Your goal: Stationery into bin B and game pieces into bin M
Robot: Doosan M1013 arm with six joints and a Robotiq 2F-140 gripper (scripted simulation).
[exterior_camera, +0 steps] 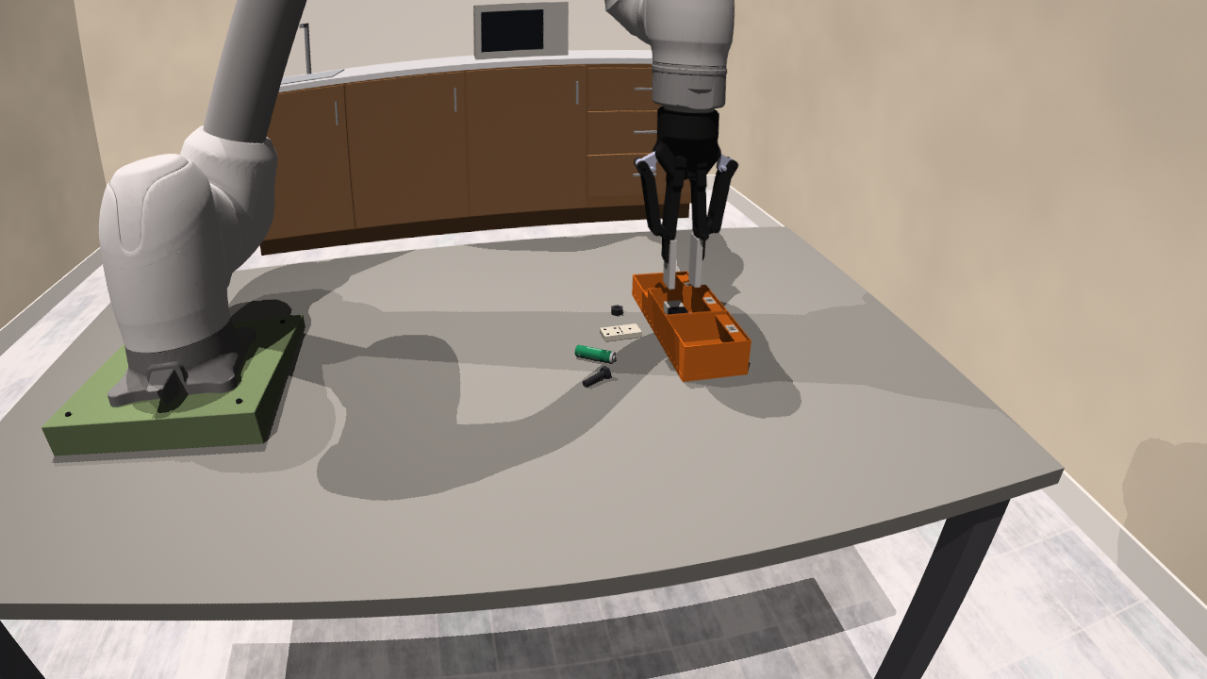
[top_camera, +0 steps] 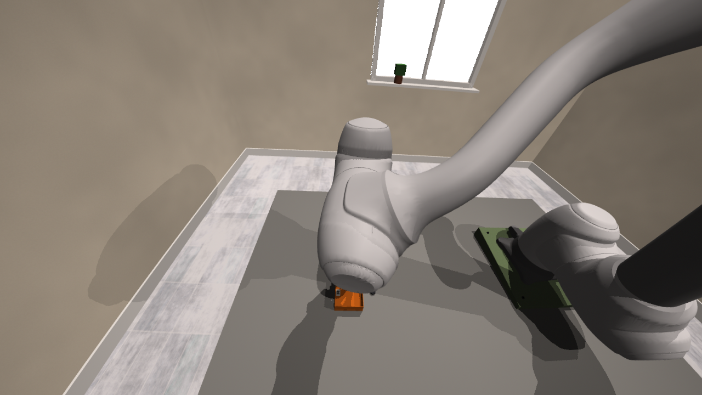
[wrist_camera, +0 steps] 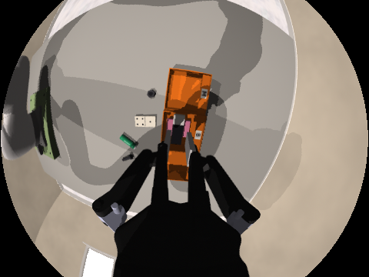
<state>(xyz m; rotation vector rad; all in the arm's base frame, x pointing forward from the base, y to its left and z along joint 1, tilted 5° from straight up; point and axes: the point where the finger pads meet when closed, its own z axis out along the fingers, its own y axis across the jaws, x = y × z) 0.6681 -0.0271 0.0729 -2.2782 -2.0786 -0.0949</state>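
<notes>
My gripper is now 10 cm above the cream domino, 8 cm past it and 1 cm to the right of it. From my hand the other things lie so: black-and-white eraser 8 cm below, 1 cm to the left; then pink sticky-note pad 9 cm below; then orange three-compartment bin 8 cm below, 1 cm ahead.
</notes>
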